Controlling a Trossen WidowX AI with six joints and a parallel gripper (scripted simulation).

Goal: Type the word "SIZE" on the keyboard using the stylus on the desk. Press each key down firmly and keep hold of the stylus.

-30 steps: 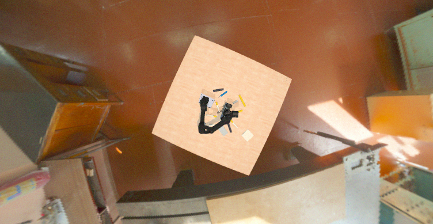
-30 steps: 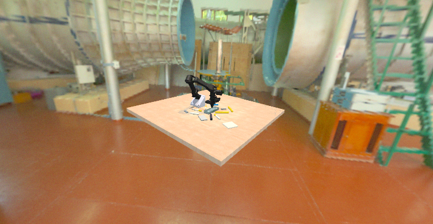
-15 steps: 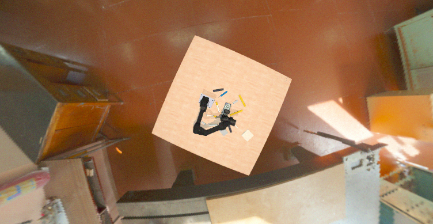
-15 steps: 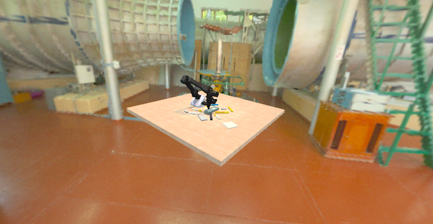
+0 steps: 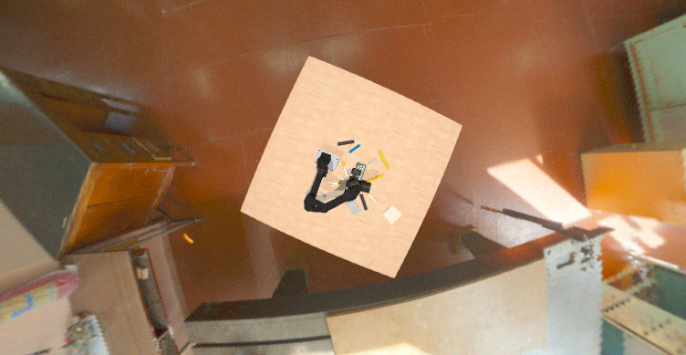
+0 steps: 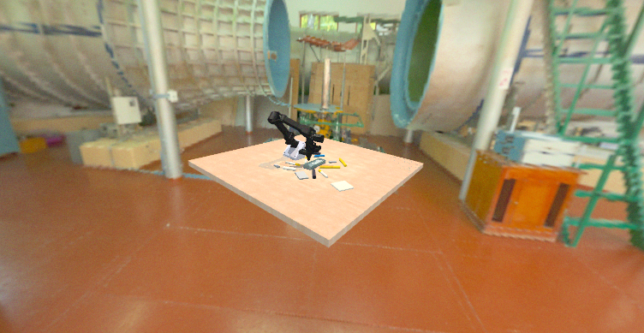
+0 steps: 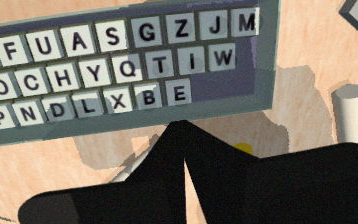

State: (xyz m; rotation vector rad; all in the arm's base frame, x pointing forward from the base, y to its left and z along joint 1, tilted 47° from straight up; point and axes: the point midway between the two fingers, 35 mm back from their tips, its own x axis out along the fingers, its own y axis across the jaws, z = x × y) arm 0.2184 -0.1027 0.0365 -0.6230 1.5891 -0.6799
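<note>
My gripper tip is now 3 cm short of the I key, 1 cm to the left of it and 3 cm above it. From my gripper tip the other things lie so: grey block 10 cm ahead, 18 cm to the left, 3 cm below; Z key 5 cm ahead, 1 cm to the right, 3 cm below; grey pad 8 cm ahead, 18 cm to the right, 4 cm below.
</note>
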